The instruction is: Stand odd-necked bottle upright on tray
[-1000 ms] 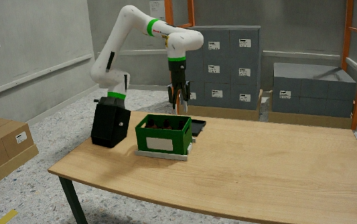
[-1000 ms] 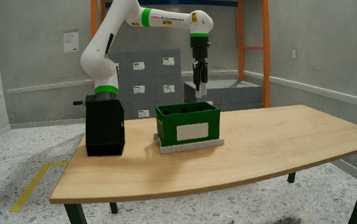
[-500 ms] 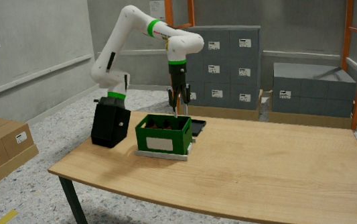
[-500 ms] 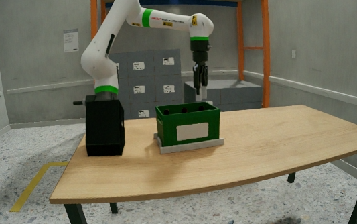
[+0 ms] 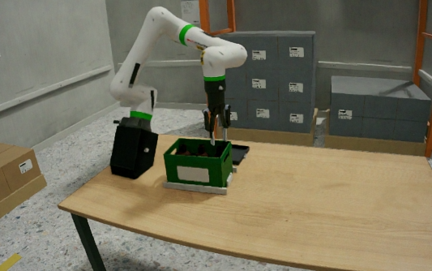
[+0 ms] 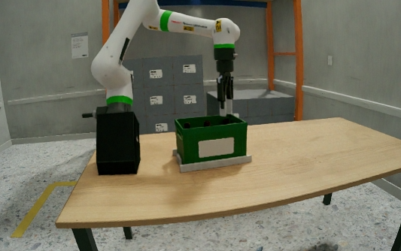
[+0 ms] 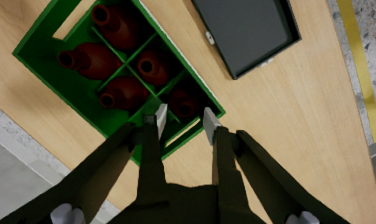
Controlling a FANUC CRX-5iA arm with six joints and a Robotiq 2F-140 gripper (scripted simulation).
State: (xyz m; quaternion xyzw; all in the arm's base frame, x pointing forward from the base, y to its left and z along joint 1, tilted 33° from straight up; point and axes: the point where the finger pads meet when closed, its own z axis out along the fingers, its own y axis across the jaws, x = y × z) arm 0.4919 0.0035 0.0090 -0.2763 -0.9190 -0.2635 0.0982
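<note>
My hand is 130 mm above the green crate, 80 mm past it and 60 mm to the left of it. Also, from my hand: brown bottle: 180 mm behind, 130 mm below, 40 mm to the right; dark tray: 220 mm to the left, 200 mm below, 100 mm behind.
</note>
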